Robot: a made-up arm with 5 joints.
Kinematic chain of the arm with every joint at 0, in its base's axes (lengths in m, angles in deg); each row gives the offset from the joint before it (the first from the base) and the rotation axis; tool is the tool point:
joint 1: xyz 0 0 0.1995 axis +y
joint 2: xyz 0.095 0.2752 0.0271 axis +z
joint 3: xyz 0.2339 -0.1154 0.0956 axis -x
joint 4: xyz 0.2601 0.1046 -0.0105 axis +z
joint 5: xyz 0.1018 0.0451 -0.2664 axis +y
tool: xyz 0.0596 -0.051 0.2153
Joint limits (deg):
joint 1: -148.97..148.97
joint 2: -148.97..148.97
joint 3: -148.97..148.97
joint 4: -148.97..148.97
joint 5: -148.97..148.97
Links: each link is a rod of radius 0.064 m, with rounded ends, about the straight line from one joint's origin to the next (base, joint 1, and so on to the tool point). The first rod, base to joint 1, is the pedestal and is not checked.
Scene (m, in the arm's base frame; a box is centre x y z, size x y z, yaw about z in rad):
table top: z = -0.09
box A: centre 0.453 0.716 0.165 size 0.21 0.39 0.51 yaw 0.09
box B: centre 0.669 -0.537 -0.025 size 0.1 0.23 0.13 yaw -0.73
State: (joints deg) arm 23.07 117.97 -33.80 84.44 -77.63
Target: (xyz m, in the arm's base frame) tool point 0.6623 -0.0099 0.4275
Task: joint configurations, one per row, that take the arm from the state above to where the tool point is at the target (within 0.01 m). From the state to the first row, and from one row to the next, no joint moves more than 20 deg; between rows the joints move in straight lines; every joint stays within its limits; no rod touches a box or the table.
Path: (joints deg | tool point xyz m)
1: 6.52 101.03 -47.30 86.05 -79.80 | -0.0186 0.7552 0.2058
2: -10.03 84.09 -60.80 87.66 -81.97 | 0.0900 0.7733 0.2482
3: -26.59 67.15 -74.29 89.27 -84.14 | 0.1679 0.7628 0.3596
4: -43.14 50.21 -87.79 90.88 -86.31 | 0.1788 0.7168 0.5183
5: -59.69 33.27 -101.29 92.49 -88.48 | 0.0992 0.6302 0.6810
6: -44.05 31.58 -103.60 108.10 -98.61 | 0.2272 0.6668 0.6615
7: -28.42 29.89 -105.90 123.70 -108.73 | 0.3452 0.6971 0.6237
8: -12.78 28.20 -108.21 139.31 -118.86 | 0.4531 0.7160 0.5663
9: -7.80 12.39 -112.23 141.73 -114.47 | 0.5949 0.5581 0.5572
10: -2.82 -3.43 -116.25 144.14 -110.07 | 0.6823 0.3713 0.5211
11: 2.16 -19.24 -120.27 146.56 -105.68 | 0.7050 0.1752 0.4725
12: 7.14 -35.06 -124.29 148.97 -101.29 | 0.6623 -0.0099 0.4275

